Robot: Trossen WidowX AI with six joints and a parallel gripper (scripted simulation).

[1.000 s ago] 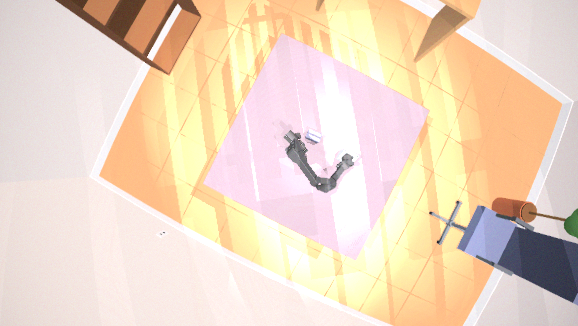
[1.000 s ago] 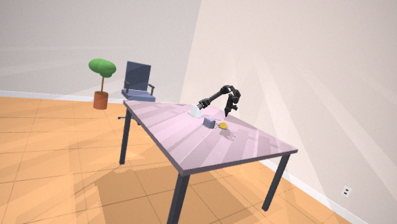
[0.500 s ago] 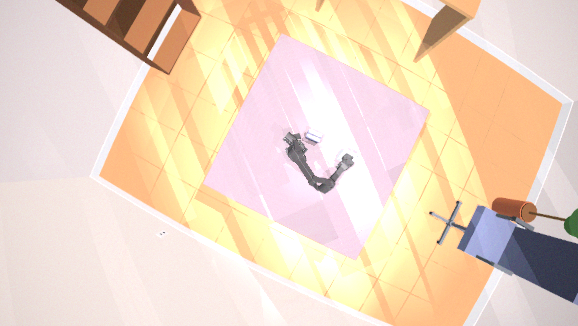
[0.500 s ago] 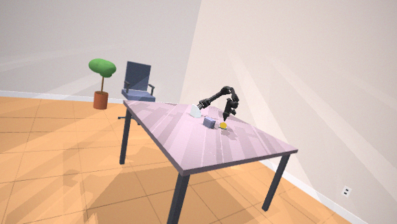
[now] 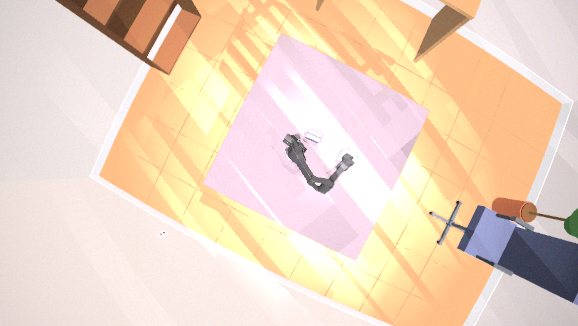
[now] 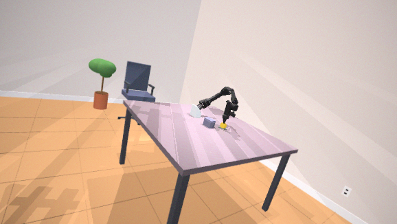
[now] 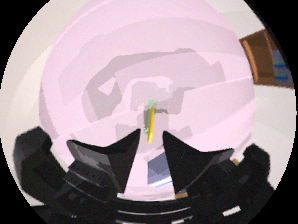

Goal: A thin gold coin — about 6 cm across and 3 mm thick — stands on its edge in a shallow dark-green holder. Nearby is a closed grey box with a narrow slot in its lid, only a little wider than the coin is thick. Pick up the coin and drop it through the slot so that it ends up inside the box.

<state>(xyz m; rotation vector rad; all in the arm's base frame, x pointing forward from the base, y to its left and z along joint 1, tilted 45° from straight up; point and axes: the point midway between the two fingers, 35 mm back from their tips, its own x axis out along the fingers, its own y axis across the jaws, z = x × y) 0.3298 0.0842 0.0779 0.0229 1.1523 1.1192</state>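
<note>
Right now my gripper tip is 30 mm above the gold coin.
</note>
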